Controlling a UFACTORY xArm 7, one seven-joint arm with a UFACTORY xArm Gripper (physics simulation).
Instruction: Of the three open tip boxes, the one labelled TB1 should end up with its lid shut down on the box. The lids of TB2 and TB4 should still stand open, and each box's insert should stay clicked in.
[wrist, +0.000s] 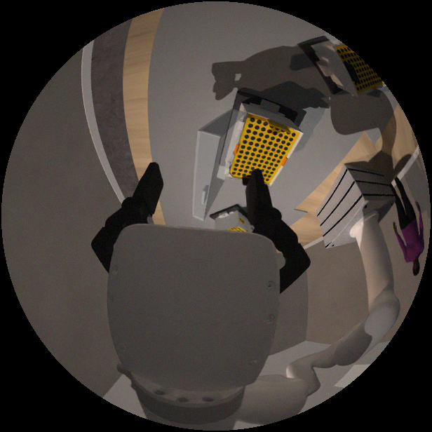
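The nearest tip box, with a yellow perforated insert (265, 147), is right of centre in the wrist view. Its grey lid (206, 172) stands open along its left side. A second box with a yellow insert (361, 70) is at the upper right, a dark raised panel (320, 65) on its left. A third box (232, 219) shows partly behind my right finger, with a dark raised edge. I cannot read any TB label. My gripper (203, 174) is open and empty; its right fingertip overlaps the near edge of the nearest box in view. Contact cannot be told.
The grey table mat (180, 65) has a wooden border (136, 90) at the left. A white block with dark stripes (345, 200) is at the right, beside the white arm (375, 260). A figure in purple (412, 240) is at the far right. Dark arm shadows cross the mat.
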